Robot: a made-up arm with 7 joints.
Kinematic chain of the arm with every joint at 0, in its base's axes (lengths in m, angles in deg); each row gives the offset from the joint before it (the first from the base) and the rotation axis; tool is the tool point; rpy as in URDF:
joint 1: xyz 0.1 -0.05 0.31 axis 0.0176 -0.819 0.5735
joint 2: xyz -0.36 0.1 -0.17 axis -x
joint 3: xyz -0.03 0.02 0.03 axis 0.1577 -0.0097 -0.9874
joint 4: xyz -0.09 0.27 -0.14 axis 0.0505 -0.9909 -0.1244
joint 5: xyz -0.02 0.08 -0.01 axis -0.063 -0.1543 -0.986
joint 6: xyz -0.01 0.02 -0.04 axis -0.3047 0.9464 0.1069
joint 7: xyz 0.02 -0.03 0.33 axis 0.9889 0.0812 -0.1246
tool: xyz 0.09 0 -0.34 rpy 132.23 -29.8 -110.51
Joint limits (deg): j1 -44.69..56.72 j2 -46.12..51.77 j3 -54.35..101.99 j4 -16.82..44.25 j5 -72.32..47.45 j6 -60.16..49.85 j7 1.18..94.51
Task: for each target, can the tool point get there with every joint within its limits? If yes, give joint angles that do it. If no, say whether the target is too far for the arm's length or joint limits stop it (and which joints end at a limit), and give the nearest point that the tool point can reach.
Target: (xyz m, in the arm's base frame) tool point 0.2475 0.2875 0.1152
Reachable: yes | joints -17.40 4.35 88.34 17.90 -56.89 -16.02 37.59
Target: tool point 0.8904 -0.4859 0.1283
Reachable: no: joint limits stop it (at a limit: joint 1, joint 3, joint 4, joint 6, joint 7) | nearest point 0.4920 -0.1791 0.1511 | short by 0.503 m
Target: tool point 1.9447 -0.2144 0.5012
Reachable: no: too far | nearest point 0.6105 0.1358 0.3439 | short by 1.388 m
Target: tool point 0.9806 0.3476 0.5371
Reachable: no: joint limits stop it (at a limit: joint 1, joint 2, joint 6, joint 7) | nearest point 0.6147 0.3382 0.4612 | short by 0.374 m
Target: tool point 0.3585 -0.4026 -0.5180
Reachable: no: joint limits stop it (at a limit: joint 1, joint 2, joint 3, joint 4, joint 5, joint 6) | nearest point 0.0943 -0.2627 -0.5492 | short by 0.301 m
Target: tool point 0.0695 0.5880 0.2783
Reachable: yes | joints 3.05 -9.36 36.25 21.56 -2.39 16.80 63.87
